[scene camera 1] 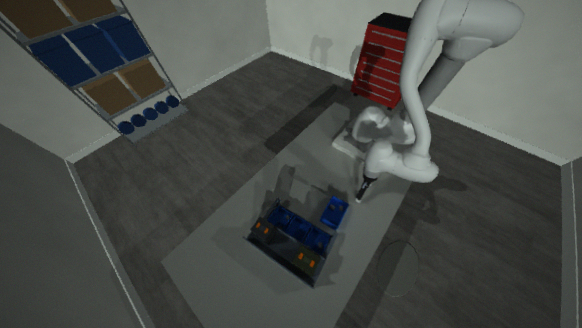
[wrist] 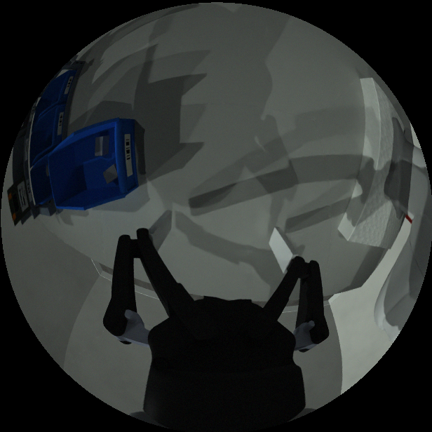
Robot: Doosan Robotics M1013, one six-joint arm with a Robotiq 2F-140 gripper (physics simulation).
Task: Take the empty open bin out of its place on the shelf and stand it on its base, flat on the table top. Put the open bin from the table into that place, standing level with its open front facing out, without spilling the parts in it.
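Places are measured from the arm's base along level axes (x ahead, y left, z up), in metres.
Pixels of known places: gripper, between the fingertips: (scene camera 1: 363, 193); arm's base, origin of its link: (scene camera 1: 360, 139).
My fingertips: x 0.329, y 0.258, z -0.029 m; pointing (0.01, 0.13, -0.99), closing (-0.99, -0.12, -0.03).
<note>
For each thing: its top centre in the pictures, then the offset to it from my fingertips. "pt": a spot on its surface instead. Level surfaces: height alone.
- blue open bin with grey parts, a spot on its surface: (scene camera 1: 334, 212) pt dx +0.221, dy -0.049, dz -0.011 m
- table top, height of its surface: dz -0.014 m
- small shelf, a spot on its surface: (scene camera 1: 280, 262) pt dx +0.625, dy -0.062, dz +0.089 m
- middle bin, a spot on its surface: (scene camera 1: 300, 228) pt dx +0.431, dy -0.123, dz -0.005 m
- left bin, a spot on its surface: (scene camera 1: 281, 216) pt dx +0.462, dy -0.248, dz -0.004 m
- right bin, a spot on its surface: (scene camera 1: 318, 239) pt dx +0.403, dy -0.014, dz -0.005 m
The blue open bin with grey parts (scene camera 1: 334, 212) (wrist: 82, 172) stands upright on the table top (scene camera 1: 210, 260), apart from the small shelf (scene camera 1: 280, 262) (wrist: 79, 67). The shelf holds three blue bins side by side. The middle bin (scene camera 1: 300, 228) (wrist: 47, 131) looks empty, though its inside is dark. The left bin (scene camera 1: 281, 216) and the right bin (scene camera 1: 318, 239) in the scene view seem to hold small parts. My gripper (scene camera 1: 358, 200) (wrist: 222, 227) is open and empty, pointing down above the table, on the robot-base side of the parts bin.
Two dark boxes with orange latches (scene camera 1: 263, 228) (scene camera 1: 306, 259) sit on the shelf behind the bins. The robot's pale base plate (scene camera 1: 345, 146) (wrist: 375, 165) is on the table's far part. A red drawer cabinet (scene camera 1: 382, 62) and a tall storage rack (scene camera 1: 95, 76) stand farther back.
</note>
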